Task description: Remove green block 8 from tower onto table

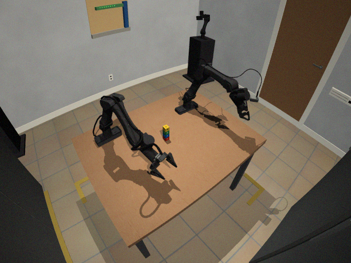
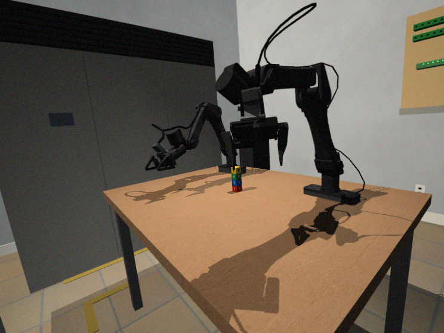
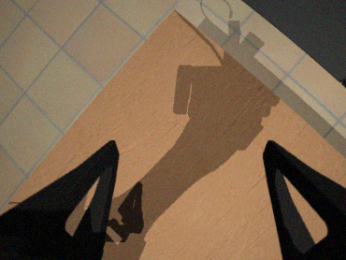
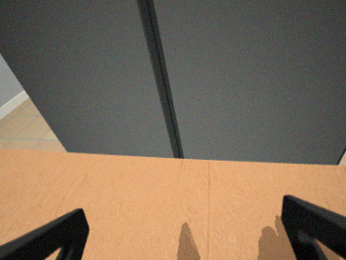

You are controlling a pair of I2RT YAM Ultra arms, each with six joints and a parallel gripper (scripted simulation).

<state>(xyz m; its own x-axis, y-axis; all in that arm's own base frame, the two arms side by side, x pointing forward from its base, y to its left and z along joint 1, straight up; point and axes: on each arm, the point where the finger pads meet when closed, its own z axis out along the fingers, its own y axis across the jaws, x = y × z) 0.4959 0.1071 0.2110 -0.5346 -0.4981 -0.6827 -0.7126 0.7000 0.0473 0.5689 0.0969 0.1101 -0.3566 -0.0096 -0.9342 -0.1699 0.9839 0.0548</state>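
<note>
Right now the yellow block showing 4 is 270 mm behind my left hand, 460 mm to the right of it and 130 mm below it. Also, from my left hand: green block showing 8: 270 mm behind, 460 mm to the right, 160 mm below.
</note>
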